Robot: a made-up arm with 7 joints. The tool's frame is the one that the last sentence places.
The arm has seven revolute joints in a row. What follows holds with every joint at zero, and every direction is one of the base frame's.
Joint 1 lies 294.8 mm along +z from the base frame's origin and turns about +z.
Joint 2 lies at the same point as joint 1 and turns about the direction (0, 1, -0.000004).
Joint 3 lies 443.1 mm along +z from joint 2 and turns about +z.
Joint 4 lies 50.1 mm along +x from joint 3 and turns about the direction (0, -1, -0.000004).
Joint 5 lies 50.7 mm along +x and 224.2 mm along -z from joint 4 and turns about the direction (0, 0.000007, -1).
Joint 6 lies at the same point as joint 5 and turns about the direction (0, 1, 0.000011).
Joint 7 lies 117.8 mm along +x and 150.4 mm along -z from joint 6 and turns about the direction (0, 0.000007, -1).
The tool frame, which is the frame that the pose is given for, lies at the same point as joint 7; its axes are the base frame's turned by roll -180, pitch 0 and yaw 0 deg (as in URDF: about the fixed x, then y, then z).
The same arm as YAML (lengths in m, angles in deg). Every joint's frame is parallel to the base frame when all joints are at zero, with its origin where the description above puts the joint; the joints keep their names.
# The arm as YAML. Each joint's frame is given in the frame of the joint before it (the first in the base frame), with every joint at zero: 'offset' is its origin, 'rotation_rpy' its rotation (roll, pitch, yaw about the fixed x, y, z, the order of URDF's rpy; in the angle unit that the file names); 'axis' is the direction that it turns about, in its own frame. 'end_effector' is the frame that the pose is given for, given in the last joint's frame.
length_unit: m
angle_unit: deg
chain:
  - id: joint 1
    offset: [0.0, 0.0, 0.2948]
    rotation_rpy: [0.0, 0.0, 0.0]
    axis: [0.0, 0.0, 1.0]
  - id: joint 2
    offset: [0.0, 0.0, 0.0]
    rotation_rpy: [0.0, 0.0, 0.0]
    axis: [0.0, 1.0, 0.0]
  - id: joint 3
    offset: [0.0, 0.0, 0.4431]
    rotation_rpy: [0.0, 0.0, 0.0]
    axis: [0.0, 0.0, 1.0]
  - id: joint 4
    offset: [0.0501, 0.0, 0.0]
    rotation_rpy: [0.0, 0.0, 0.0]
    axis: [0.0, -1.0, 0.0]
  - id: joint 5
    offset: [0.0507, 0.0, -0.2242]
    rotation_rpy: [0.0, 0.0, 0.0]
    axis: [0.0, 0.0, -1.0]
  - id: joint 6
    offset: [0.0, 0.0, 0.0]
    rotation_rpy: [0.0, 0.0, 0.0]
    axis: [0.0, 1.0, 0.0]
  - id: joint 7
    offset: [0.1178, 0.0, -0.1504]
    rotation_rpy: [0.0, 0.0, 0.0]
    axis: [0.0, 0.0, -1.0]
end_effector:
  offset: [0.0, 0.0, 0.0]
  rotation_rpy: [180.0, 0.0, 0.0]

